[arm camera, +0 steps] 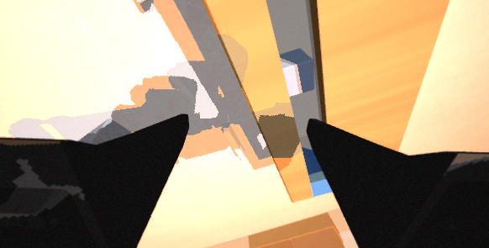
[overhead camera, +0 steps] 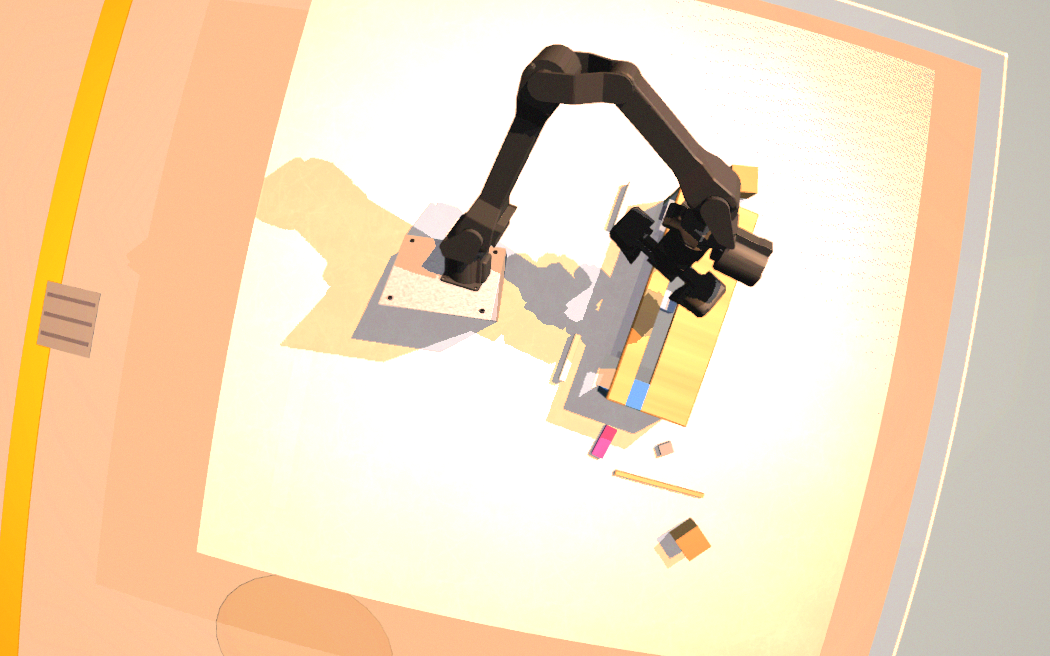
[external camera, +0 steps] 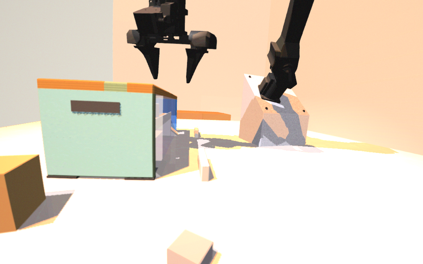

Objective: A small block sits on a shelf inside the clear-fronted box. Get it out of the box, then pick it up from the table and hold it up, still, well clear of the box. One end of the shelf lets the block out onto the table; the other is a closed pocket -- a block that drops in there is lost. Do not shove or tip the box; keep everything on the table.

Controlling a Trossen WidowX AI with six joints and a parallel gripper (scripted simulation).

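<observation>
Right now my gripper tip is 3 cm short of the box, 2 cm to the left of it and 9 cm above it. From my gripper tip the other things lie so: blue block: 5 cm ahead, 2 cm to the right, 7 cm below; then thin orange stick: 16 cm ahead, 34 cm to the right, 15 cm below; then pink block: 3 cm ahead, 29 cm to the right, 15 cm below.
</observation>
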